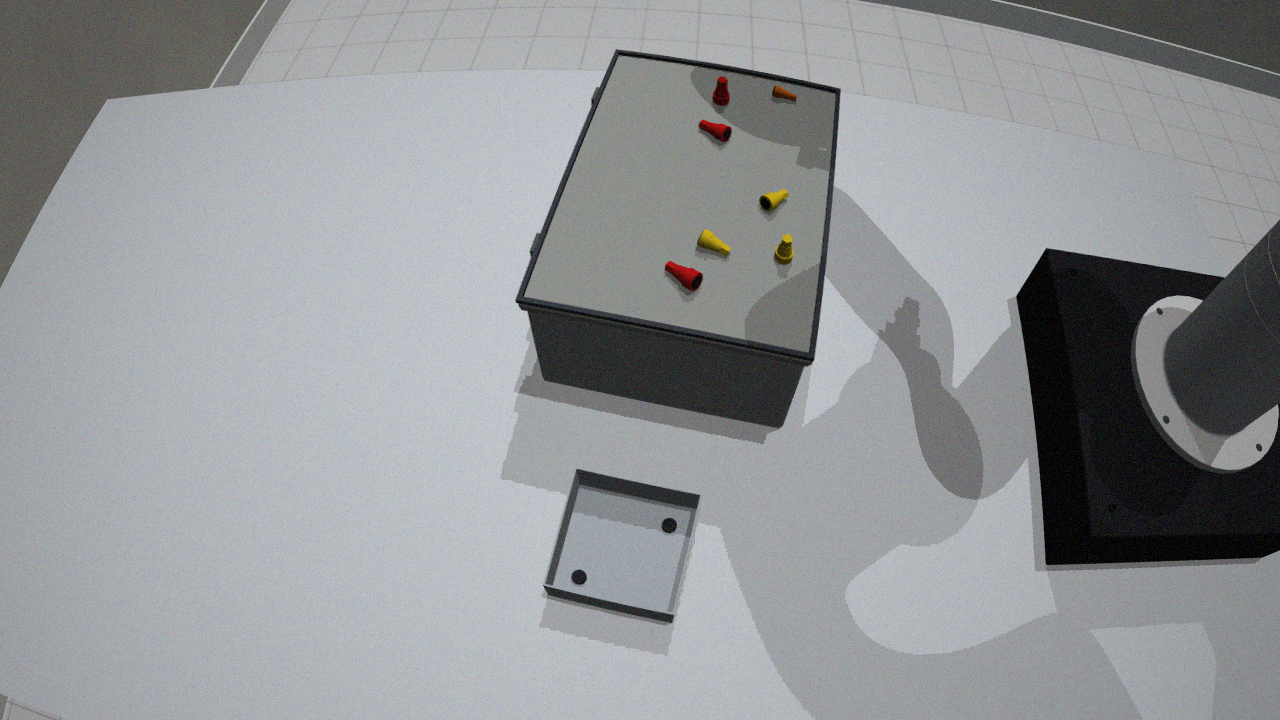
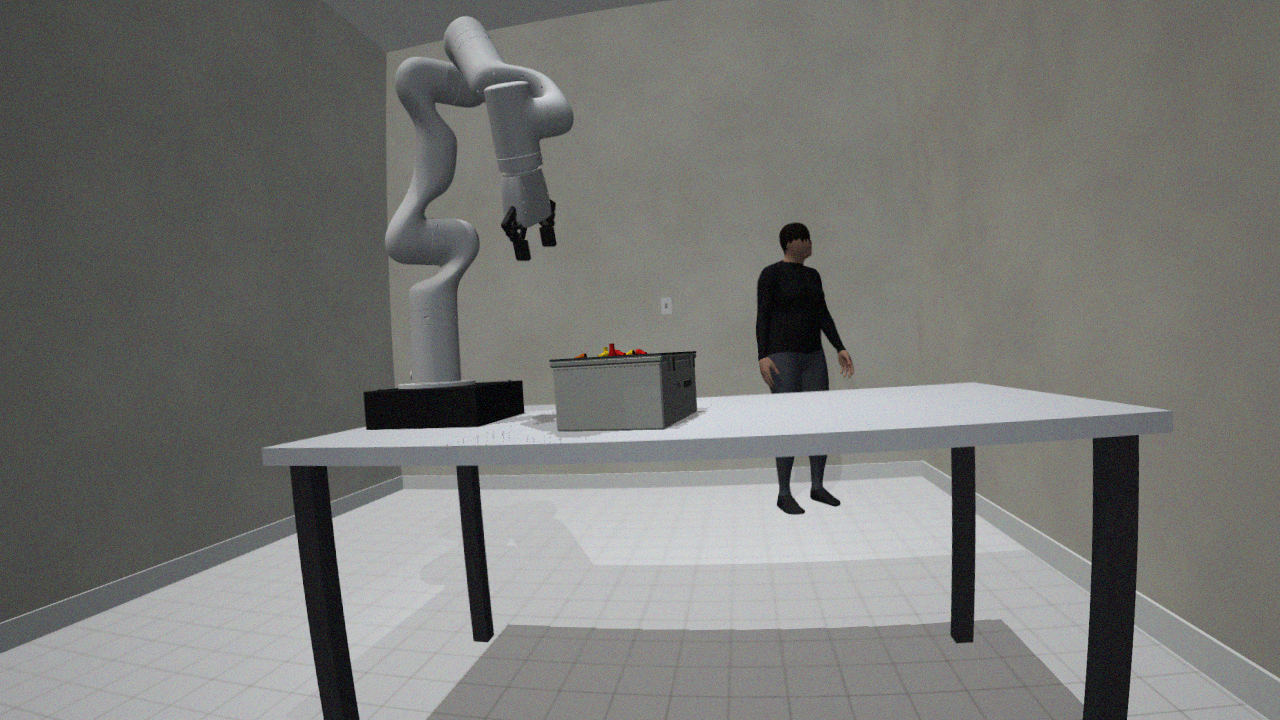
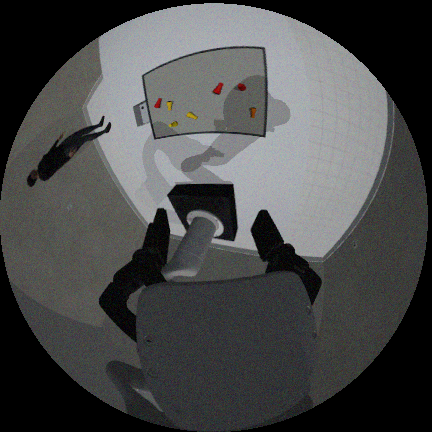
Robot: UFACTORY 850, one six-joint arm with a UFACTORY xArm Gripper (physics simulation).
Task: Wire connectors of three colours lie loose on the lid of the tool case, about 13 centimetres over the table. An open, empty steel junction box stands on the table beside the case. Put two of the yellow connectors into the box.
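Observation:
Three yellow connectors are on the lid of the tool case [image 1: 662, 371] [image 2: 608, 395] [image 3: 185, 82]. One yellow connector [image 1: 785, 249] [image 3: 173, 124] stands upright near the lid's robot-side edge. A second yellow connector [image 1: 713, 242] [image 3: 170, 105] lies on its side beside a red one. A third yellow connector [image 1: 773, 199] [image 3: 192, 115] lies on its side farther from the box. The open steel junction box [image 1: 637, 488] [image 3: 140, 117] stands on the table beside the case, empty, with two dark round spots on its floor. My gripper [image 2: 535, 247] [image 3: 213, 219] is open and empty, high above the case's level.
A red connector [image 1: 683, 274] [image 3: 158, 103] lies near the lid's box-side end. Another red connector [image 1: 715, 130] [image 3: 218, 88] lies toward the far end, near an upright red connector [image 1: 721, 91] [image 3: 241, 87]. An orange connector [image 1: 784, 93] [image 3: 253, 112] lies near the far corner. A person [image 2: 791, 308] stands behind the table.

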